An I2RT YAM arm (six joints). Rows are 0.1 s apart.
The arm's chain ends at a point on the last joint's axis. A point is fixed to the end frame.
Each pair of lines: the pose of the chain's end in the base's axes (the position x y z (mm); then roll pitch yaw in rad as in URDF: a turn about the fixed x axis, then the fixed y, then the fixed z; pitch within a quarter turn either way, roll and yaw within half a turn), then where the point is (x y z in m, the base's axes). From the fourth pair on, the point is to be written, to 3 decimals.
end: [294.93, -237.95, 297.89, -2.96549, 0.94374, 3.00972]
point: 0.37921 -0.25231 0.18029
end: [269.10, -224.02, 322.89, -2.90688, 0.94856, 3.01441]
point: 0.35264 -0.24604 0.20595
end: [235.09, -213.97, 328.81, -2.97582, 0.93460, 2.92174]
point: 0.31706 -0.23406 0.21042
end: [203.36, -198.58, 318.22, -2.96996, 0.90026, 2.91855]
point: 0.281 -0.219 0.197
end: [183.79, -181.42, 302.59, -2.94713, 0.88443, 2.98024]
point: 0.260 -0.200 0.180
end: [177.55, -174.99, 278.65, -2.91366, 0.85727, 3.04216]
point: 0.251 -0.193 0.154
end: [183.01, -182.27, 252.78, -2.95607, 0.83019, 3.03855]
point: 0.254 -0.194 0.126
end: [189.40, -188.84, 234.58, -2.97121, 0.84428, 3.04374]
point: 0.262 -0.198 0.109
